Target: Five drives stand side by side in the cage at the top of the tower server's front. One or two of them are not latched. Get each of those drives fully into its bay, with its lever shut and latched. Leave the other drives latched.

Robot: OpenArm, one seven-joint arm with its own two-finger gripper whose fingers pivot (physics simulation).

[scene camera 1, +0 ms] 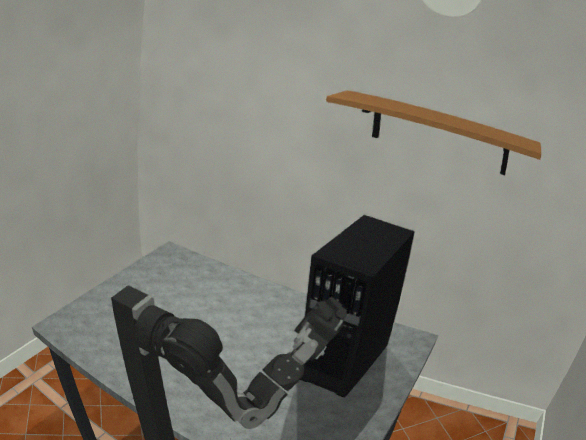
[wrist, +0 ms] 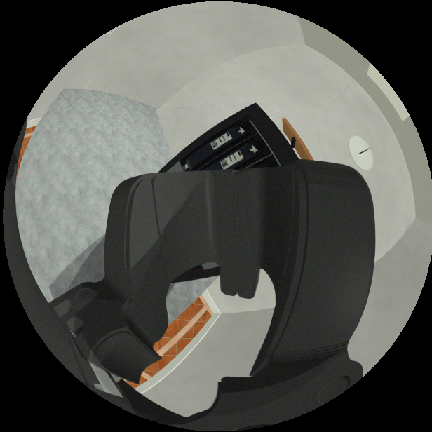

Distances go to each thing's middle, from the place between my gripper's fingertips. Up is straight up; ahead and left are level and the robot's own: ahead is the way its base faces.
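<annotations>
Black tower server (scene camera 1: pixel 377 252): 170 mm below my hand, 250 mm ahead of it, 10 mm to the left of it.
</annotations>
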